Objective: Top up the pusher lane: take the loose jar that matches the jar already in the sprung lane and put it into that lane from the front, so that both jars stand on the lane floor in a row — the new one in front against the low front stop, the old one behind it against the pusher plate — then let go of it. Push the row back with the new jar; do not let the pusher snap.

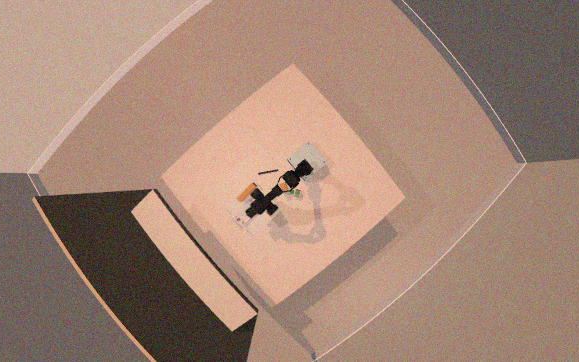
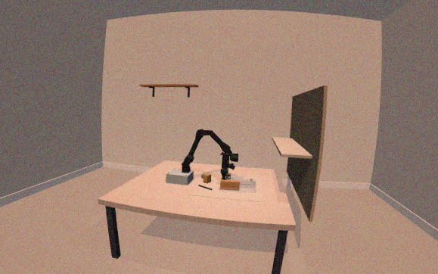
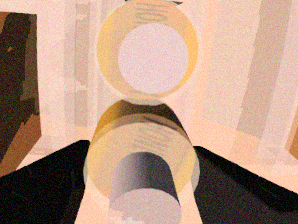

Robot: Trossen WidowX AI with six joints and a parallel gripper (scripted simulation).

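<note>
Now: gripper tip 150 mm short of the pusher lane, 30 mm above it and 10 mm to the left of it. Also, from my gripper tip: shelf 510 mm ahead, 320 mm above, 10 mm to the left; then black stick 140 mm to the right, 130 mm behind, 50 mm below.
</note>
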